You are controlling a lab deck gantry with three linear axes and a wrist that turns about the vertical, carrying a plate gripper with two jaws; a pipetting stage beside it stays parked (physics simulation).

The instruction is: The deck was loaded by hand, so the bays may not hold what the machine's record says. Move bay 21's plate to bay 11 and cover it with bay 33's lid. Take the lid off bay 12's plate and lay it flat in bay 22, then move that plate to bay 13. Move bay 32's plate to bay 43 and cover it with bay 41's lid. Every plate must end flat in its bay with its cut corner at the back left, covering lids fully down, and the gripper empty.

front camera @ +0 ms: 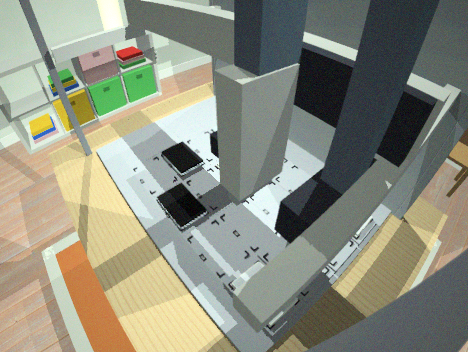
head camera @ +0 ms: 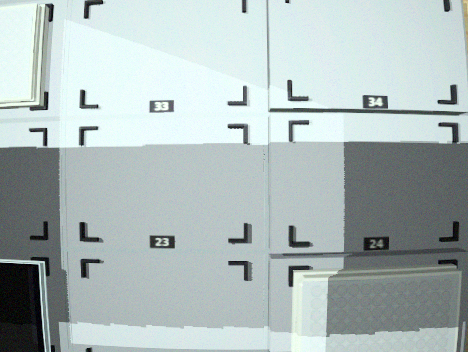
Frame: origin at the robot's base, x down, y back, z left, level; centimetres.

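Seen in the pictures: robot's base at its link origin: [front camera: 134, 169].
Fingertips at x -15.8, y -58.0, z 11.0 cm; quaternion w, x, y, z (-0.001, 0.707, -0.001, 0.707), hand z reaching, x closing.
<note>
Offsets run from my fingertips to a thing's top centre. "pt": to the spot under its first point.
Black plates lie in bay 21 @(pt dz +4.2, dx +14.1, dy +50.8 cm) [front camera: 183, 156] and bay 12 @(pt dz -7.1, dx +14.1, dy +34.8 cm) [front camera: 180, 204] [head camera: 17, 295]; the head view shows part of the bay 12 plate, with a pale edge. The right part of a pale plate @(pt dz +14.3, dx +14.3, dy +30.6 cm) [head camera: 16, 55] shows in bay 32; the grey pipetting stage hides that bay in the front view. No lid shows in bay 33 @(pt dz +13.4, dx +15.8, dy +18.8 cm) [head camera: 162, 65]. Bays 11, 41 and 43 do not show clearly. The black body of my gripper [front camera: 305, 207] is over the right half of the deck; its jaws are hidden behind the front beam, so their opening cannot be told.
A pale plate @(dz -6.7, dx +12.9, dy +2.4 cm) [head camera: 387, 310] [front camera: 249, 276] lies in the bay in front of bay 24. The grey pipetting stage [front camera: 255, 130] stands left of the gripper column [front camera: 380, 90]. A grey beam [front camera: 285, 282] crosses the front right. Bays 23, 24 and 34 show in the head view.
</note>
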